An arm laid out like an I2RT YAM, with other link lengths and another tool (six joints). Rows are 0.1 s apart.
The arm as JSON. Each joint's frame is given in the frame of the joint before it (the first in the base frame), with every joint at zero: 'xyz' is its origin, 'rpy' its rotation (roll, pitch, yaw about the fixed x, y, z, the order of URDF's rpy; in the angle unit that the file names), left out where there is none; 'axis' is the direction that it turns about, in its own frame. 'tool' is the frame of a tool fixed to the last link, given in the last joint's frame.
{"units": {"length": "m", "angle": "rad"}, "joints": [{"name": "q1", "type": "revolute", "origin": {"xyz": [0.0, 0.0, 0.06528]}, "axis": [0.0, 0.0, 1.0]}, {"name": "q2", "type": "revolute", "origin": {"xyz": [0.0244, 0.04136, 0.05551]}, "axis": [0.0, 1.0, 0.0]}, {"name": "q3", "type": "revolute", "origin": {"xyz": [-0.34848, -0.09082, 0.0]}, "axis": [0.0, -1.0, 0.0]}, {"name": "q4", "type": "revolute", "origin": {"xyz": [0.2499, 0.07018, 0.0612]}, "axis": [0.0, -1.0, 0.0]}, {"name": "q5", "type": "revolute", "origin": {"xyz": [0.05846, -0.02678, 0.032]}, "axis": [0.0, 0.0, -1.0]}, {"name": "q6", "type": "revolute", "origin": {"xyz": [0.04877, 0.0, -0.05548]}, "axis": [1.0, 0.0, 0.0]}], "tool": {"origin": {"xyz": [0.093, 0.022, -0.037], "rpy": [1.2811, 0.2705, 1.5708]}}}
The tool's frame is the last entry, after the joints.
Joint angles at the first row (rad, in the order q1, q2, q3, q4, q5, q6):
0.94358 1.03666 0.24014 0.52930 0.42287 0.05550
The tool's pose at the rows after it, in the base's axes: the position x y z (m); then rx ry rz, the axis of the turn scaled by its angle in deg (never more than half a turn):
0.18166 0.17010 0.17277 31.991 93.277 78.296
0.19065 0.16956 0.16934 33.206 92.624 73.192
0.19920 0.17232 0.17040 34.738 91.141 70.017
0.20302 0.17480 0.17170 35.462 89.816 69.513
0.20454 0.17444 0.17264 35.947 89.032 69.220
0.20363 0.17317 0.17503 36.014 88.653 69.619
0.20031 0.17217 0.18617 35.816 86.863 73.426
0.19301 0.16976 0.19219 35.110 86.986 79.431
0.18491 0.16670 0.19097 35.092 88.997 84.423
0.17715 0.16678 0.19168 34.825 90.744 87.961
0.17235 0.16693 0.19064 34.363 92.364 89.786
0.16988 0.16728 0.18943 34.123 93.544 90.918
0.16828 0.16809 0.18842 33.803 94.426 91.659
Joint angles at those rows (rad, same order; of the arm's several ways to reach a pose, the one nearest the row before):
0.97145 1.08013 0.24321 0.55709 0.50452 0.04026
0.99011 1.13737 0.26113 0.56324 0.59681 0.03834
1.00350 1.18660 0.28553 0.57356 0.66932 0.04789
1.00921 1.20909 0.29010 0.60027 0.69716 0.05246
1.00995 1.21328 0.29047 0.60943 0.71126 0.05513
1.00996 1.19805 0.29048 0.60220 0.71050 0.05513
1.00004 1.14002 0.28514 0.60598 0.67122 0.05130
0.95388 1.06719 0.26571 0.59721 0.54723 0.05855
0.88904 1.01339 0.25004 0.56250 0.40190 0.08258
0.85704 0.97601 0.24929 0.52396 0.30848 0.10015
0.83487 0.95960 0.24931 0.49952 0.24664 0.10510
0.81620 0.95501 0.24930 0.48769 0.20203 0.10777
0.80582 0.95542 0.24929 0.48277 0.17296 0.10776

